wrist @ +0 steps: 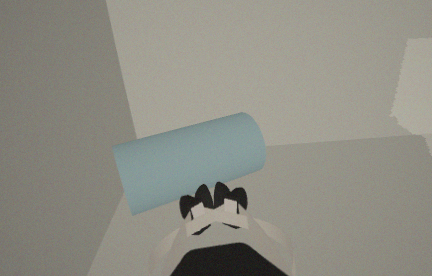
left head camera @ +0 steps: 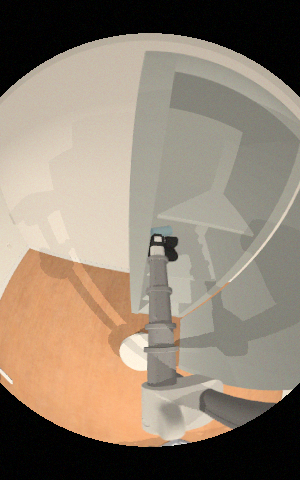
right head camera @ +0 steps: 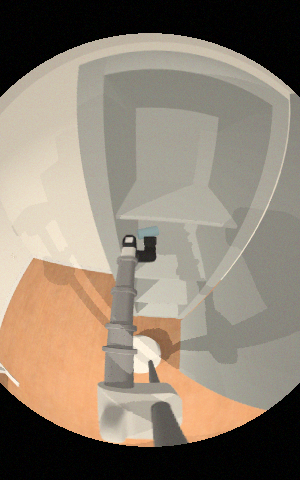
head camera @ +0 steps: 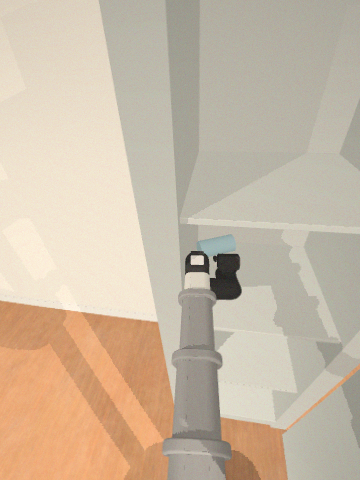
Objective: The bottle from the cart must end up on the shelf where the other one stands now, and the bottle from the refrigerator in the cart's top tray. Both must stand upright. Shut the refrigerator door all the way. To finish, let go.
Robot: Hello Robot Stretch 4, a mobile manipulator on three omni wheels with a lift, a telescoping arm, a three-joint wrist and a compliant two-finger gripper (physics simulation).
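A light blue bottle lies on its side on a refrigerator shelf, near the left inner wall. My gripper is shut with its fingertips together. In the wrist view the tips overlap the bottle's lower edge; the bottle is not between them. Whether they touch it I cannot tell. In the head views the fingers are hidden behind the black wrist. The refrigerator door stands open at the right. The cart and a second bottle do not show.
An upper shelf is just above the bottle. The refrigerator's left side panel runs close beside my arm. A pale wall is to the left. A round white object is on the wooden floor below the arm.
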